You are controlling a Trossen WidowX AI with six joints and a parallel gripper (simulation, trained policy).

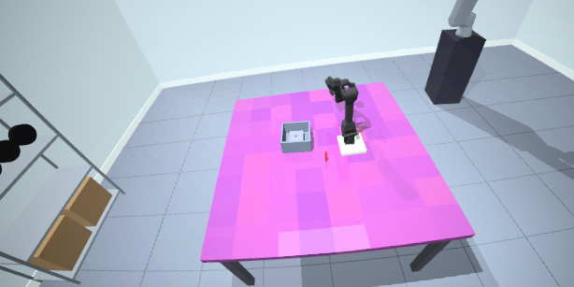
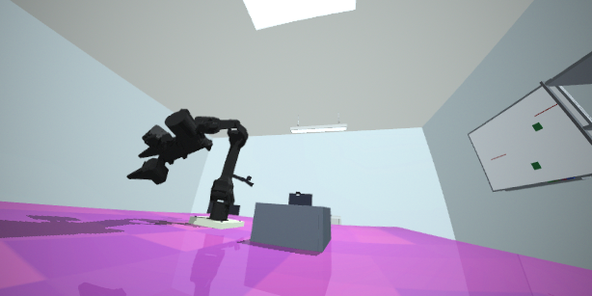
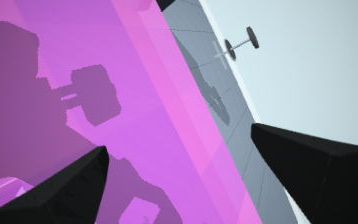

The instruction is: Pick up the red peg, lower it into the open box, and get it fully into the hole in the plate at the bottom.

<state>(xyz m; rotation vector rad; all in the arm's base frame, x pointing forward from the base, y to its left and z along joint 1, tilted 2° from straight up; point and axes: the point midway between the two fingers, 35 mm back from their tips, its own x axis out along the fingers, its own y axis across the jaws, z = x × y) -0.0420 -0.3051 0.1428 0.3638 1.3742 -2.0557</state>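
The red peg lies 450 mm to the left of my gripper tip, 220 mm ahead of it and 110 mm below it. Also, from my gripper tip: grey box 410 mm ahead, 290 mm to the left, 120 mm below; then plate 410 mm ahead, 290 mm to the left, 100 mm below.
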